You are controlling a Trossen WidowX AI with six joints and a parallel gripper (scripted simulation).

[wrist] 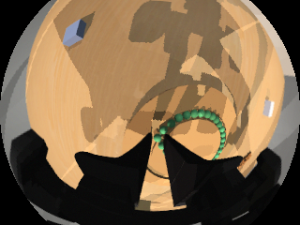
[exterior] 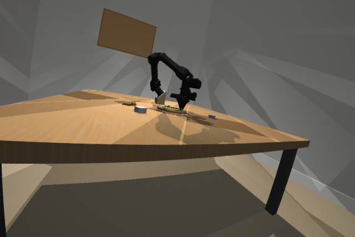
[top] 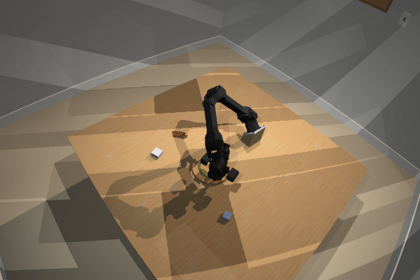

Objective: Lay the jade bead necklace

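My gripper tip is now 10 mm past the round wooden bead board, 60 mm to the left of it and 10 mm above it. Round my gripper tip: blue block 80 mm ahead, 200 mm to the left, 10 mm below; pale grey block 190 mm ahead, 280 mm to the right.
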